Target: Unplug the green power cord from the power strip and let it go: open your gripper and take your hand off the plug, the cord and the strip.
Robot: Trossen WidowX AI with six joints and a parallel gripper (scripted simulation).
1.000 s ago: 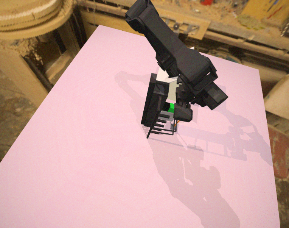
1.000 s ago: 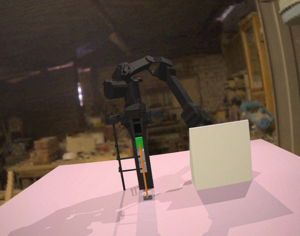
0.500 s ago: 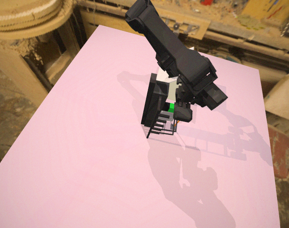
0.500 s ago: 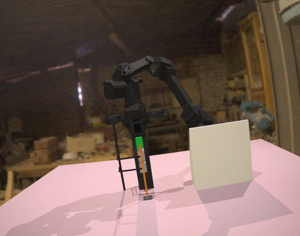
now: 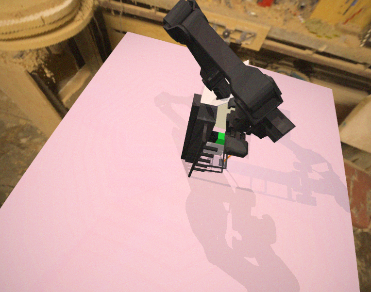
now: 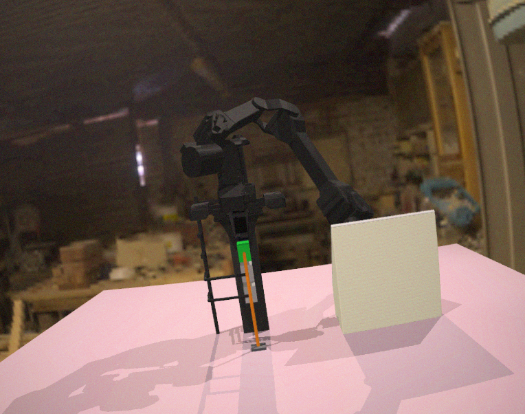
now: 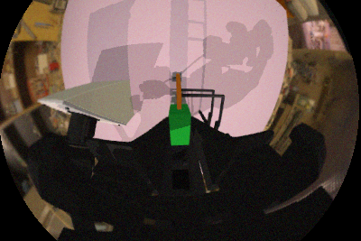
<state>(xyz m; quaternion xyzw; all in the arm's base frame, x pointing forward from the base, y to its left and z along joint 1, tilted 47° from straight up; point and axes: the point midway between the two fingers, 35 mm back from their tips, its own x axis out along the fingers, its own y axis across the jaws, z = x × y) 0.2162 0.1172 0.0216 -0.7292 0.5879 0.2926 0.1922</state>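
My gripper tip is 10 mm short of the green plug and 30 mm to the left of it. From my gripper tip the other things lie so: grey foot 10 mm behind, 40 mm to the left, 200 mm below.
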